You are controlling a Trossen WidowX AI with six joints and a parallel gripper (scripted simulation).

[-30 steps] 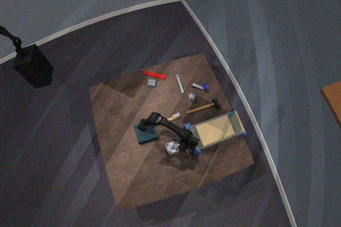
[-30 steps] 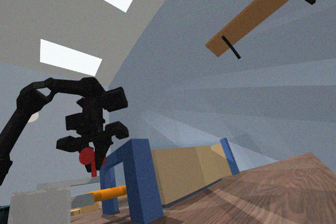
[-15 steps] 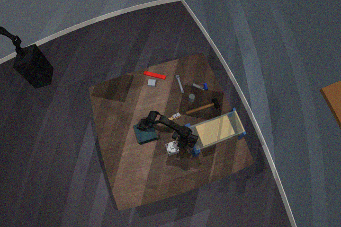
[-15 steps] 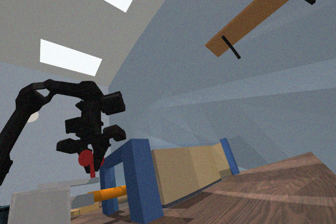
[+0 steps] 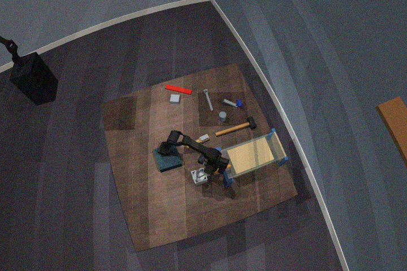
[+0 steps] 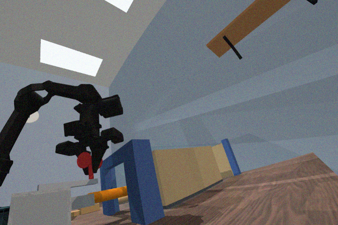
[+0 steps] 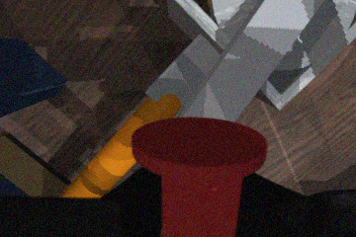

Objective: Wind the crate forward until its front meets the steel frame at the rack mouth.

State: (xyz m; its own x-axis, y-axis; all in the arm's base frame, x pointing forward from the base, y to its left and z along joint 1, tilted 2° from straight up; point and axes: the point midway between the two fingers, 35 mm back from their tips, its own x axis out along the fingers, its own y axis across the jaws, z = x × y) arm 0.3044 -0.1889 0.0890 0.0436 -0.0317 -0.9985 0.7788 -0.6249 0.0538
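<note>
Right now the red-knobbed winch handle is 30 mm behind my gripper tip, 10 mm to the right of it and 10 mm below it. From my gripper tip the other things lie so: blue steel frame 70 mm ahead, 10 mm to the right, 10 mm below; then red knob 20 mm above; then grey winch 110 mm behind, 40 mm to the right, 80 mm below.
</note>
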